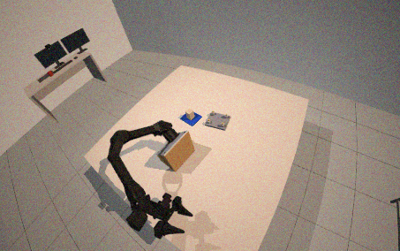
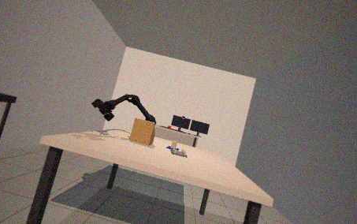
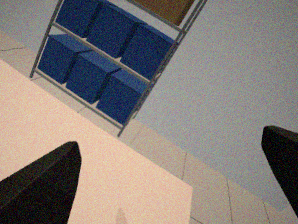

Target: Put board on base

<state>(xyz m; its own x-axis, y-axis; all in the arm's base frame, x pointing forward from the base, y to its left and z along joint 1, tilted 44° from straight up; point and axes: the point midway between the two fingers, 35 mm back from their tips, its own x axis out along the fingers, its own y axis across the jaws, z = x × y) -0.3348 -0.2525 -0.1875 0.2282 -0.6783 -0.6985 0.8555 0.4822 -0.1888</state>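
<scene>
Right now my gripper tip is 580 mm short of the blue board, 430 mm to the right of it and 180 mm above it. Also, from my gripper tip: grey base (640 mm ahead, 240 mm to the left, 200 mm below).
</scene>
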